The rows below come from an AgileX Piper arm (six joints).
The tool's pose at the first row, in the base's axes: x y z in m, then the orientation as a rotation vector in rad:
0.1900 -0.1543 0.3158 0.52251 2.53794 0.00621
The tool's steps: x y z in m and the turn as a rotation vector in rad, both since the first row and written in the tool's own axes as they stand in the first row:
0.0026 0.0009 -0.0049 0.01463 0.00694 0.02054
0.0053 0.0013 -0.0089 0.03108 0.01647 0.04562
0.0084 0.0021 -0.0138 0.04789 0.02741 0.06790
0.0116 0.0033 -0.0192 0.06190 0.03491 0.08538
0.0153 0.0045 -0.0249 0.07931 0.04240 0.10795
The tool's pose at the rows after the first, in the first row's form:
0.1858 -0.1520 0.3187 0.55520 2.54107 -0.00304
0.1818 -0.1503 0.3208 0.59481 2.54527 -0.01231
0.1772 -0.1479 0.3235 0.63133 2.55122 -0.02276
0.1723 -0.1450 0.3266 0.66025 2.55461 -0.03235
0.1670 -0.1420 0.3297 0.69707 2.55636 -0.04448

